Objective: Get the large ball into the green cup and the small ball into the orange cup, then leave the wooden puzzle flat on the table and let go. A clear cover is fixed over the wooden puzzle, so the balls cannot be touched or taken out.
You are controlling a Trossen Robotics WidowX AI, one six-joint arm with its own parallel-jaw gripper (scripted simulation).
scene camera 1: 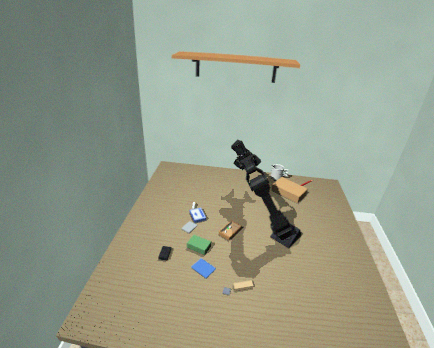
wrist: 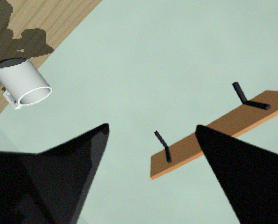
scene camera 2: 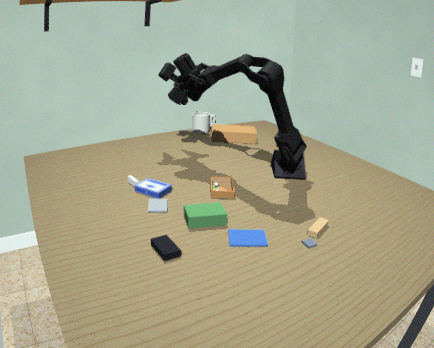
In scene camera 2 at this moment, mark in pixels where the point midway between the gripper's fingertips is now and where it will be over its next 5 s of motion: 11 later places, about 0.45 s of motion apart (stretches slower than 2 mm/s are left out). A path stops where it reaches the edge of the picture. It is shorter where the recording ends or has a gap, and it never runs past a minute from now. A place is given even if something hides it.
The gripper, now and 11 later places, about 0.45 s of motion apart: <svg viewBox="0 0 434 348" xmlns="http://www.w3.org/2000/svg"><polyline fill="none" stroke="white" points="172,83 168,104 187,142 221,164 222,175 221,182 221,188 222,190 223,177 223,173 223,174 223,173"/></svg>
